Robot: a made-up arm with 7 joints.
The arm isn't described. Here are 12 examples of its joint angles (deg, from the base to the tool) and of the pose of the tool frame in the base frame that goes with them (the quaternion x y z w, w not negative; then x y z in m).
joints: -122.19 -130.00 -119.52 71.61 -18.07 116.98 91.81
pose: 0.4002 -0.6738 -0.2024 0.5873 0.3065 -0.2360 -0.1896
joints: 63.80 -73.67 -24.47 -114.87 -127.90 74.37 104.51
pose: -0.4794 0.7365 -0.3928 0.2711 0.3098 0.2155 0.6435
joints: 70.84 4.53 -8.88 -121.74 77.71 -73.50 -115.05
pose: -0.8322 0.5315 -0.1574 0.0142 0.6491 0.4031 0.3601
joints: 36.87 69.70 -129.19 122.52 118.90 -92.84 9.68
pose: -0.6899 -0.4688 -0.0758 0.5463 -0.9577 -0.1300 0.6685
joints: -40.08 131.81 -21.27 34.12 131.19 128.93 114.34
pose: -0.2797 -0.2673 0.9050 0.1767 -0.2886 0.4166 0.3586
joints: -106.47 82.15 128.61 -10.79 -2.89 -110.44 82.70
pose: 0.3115 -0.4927 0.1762 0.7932 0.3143 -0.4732 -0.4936
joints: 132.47 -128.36 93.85 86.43 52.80 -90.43 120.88
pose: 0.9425 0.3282 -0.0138 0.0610 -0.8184 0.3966 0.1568
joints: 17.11 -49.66 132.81 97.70 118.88 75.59 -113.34
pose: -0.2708 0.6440 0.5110 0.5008 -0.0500 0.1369 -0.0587
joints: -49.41 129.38 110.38 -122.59 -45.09 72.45 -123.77
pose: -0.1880 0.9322 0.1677 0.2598 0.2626 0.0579 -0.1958
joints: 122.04 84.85 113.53 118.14 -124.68 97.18 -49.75
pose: -0.3771 0.7562 0.5305 0.0665 0.1611 -0.1497 -0.0628
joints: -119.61 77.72 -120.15 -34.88 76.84 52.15 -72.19
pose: 0.0201 -0.3573 0.7943 0.4909 -0.2421 0.1551 0.0112
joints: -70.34 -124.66 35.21 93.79 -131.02 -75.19 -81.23
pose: 0.4513 0.0753 0.4396 0.7729 0.2722 0.0042 -0.3428
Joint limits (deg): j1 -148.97..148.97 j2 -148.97..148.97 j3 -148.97..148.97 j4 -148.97..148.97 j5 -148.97..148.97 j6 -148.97..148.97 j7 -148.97..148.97
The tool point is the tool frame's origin. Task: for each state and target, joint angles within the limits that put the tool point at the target. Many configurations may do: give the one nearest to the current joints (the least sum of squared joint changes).
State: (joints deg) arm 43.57 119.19 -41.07 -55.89 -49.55 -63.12 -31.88
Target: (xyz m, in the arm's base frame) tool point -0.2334 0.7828 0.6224
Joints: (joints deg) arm 11.72 113.47 -37.60 -73.84 -24.53 -77.46 -33.34
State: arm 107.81 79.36 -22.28 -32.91 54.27 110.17 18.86
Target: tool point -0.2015 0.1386 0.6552
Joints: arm 75.34 73.95 -25.26 -24.75 57.70 134.29 11.90
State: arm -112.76 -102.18 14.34 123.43 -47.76 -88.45 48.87
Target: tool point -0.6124 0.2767 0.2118
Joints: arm -131.39 -77.69 -11.48 148.97 -8.50 -66.38 48.73
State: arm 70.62 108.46 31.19 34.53 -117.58 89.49 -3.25
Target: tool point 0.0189 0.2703 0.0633
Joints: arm 83.13 104.19 39.11 39.16 -105.80 56.90 1.07
